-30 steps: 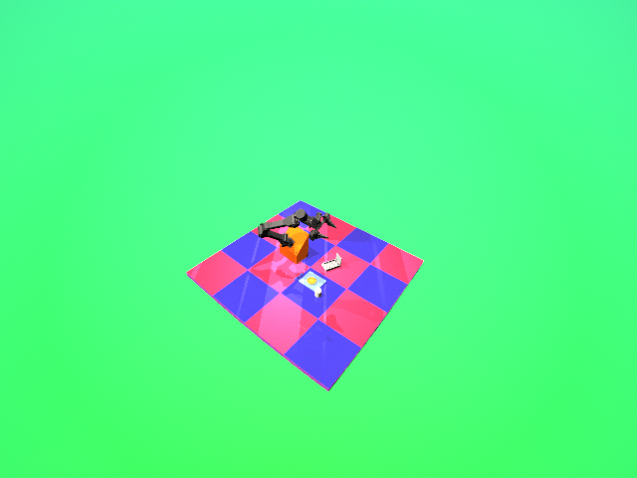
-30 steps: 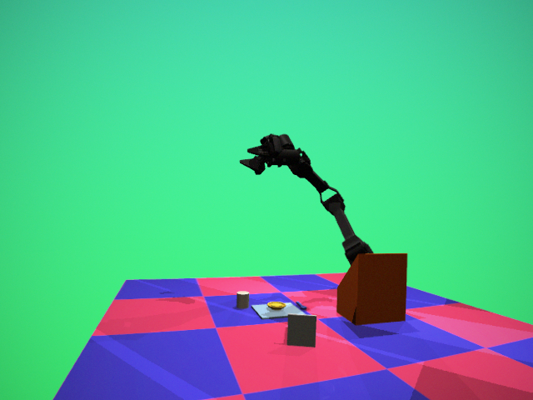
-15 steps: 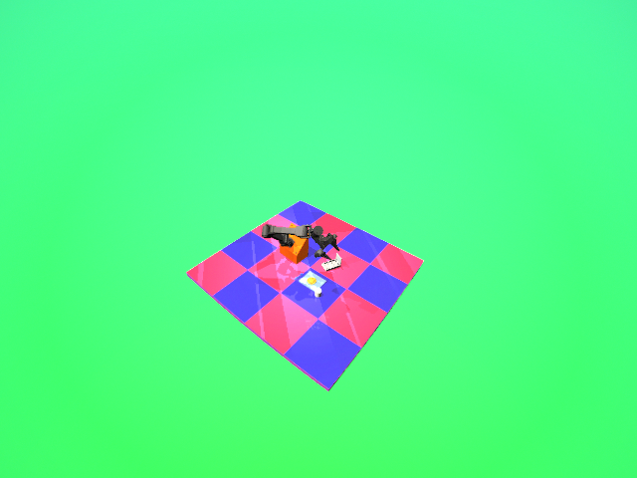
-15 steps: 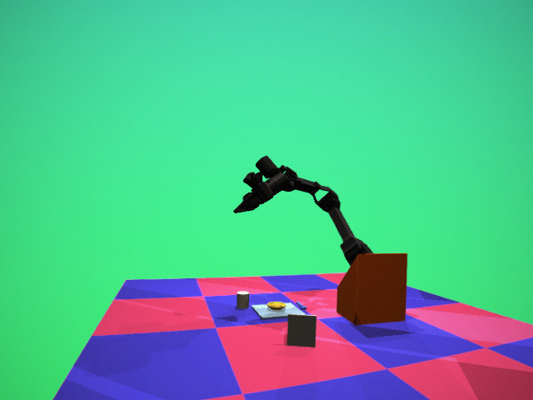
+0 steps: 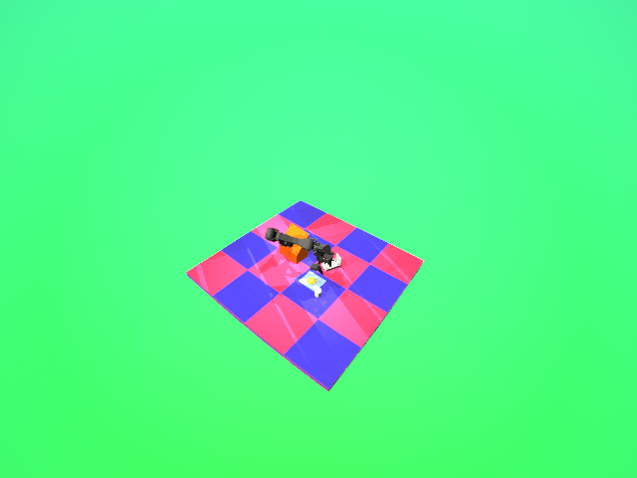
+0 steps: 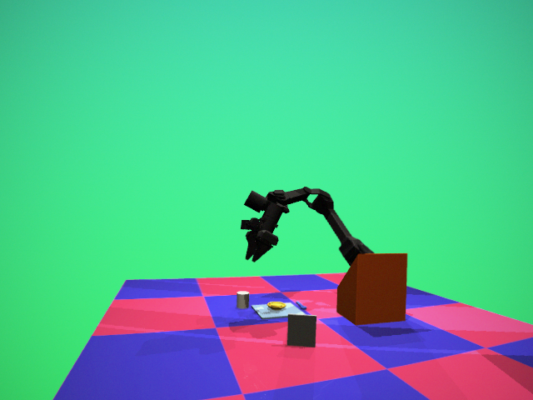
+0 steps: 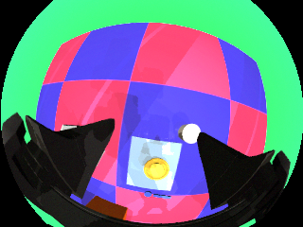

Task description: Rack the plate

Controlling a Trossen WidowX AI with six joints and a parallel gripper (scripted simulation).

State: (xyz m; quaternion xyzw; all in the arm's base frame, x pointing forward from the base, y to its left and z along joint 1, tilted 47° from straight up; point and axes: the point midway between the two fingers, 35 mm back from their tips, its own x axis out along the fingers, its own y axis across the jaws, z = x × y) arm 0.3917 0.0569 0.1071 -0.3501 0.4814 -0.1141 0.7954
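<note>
Now: the plate 10 cm behind my gripper tip, 3 cm to the right of it and 16 cm below it. Round my gripper tip: cup 1 cm ahead, 8 cm to the right, 15 cm below; then pale blue mat 10 cm behind, 2 cm to the right, 17 cm below; then blue utensil 20 cm behind, 6 cm to the right, 17 cm below.
</note>
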